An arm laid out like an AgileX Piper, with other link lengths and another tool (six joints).
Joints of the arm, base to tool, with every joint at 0 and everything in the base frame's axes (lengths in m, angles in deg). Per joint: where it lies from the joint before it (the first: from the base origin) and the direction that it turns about. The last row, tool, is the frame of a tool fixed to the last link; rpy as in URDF.
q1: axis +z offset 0 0 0.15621
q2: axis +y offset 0 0 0
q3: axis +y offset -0.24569 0 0.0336
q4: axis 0.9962 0 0.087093 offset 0.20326 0 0.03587
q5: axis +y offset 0 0 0
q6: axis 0.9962 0 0.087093 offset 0.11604 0 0.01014
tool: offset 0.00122 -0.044 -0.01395 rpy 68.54 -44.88 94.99
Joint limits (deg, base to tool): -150..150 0..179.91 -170..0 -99.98..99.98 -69.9..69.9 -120..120
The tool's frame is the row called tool.
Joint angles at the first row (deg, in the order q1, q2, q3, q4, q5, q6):
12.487, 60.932, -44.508, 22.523, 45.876, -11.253
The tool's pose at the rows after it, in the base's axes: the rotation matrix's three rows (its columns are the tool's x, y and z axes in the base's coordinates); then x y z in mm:
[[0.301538 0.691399 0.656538], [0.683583 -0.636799 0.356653], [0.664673 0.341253 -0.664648]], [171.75 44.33 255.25]
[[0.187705 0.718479 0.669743], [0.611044 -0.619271 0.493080], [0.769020 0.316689 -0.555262]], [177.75 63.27 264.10]
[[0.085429 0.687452 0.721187], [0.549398 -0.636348 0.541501], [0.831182 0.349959 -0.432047]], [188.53 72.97 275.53]
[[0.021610 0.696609 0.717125], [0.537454 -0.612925 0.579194], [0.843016 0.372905 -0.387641]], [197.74 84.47 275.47]
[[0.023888 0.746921 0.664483], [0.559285 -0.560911 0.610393], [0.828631 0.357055 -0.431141]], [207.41 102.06 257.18]
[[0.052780 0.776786 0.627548], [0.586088 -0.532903 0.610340], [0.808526 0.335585 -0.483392]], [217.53 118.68 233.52]
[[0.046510 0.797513 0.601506], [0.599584 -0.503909 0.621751], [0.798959 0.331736 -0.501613]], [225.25 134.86 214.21]
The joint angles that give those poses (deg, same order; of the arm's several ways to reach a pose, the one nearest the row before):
12.490, 60.932, -44.405, 33.064, 45.874, -20.357
12.489, 60.932, -44.405, 46.719, 45.033, -32.420
13.097, 61.081, -44.405, 56.602, 40.799, -42.019
15.384, 63.468, -44.508, 62.397, 38.331, -49.248
19.489, 69.383, -44.509, 65.305, 36.166, -53.393
23.507, 76.203, -44.508, 68.900, 32.285, -57.119
26.672, 81.991, -44.510, 75.944, 29.501, -64.928

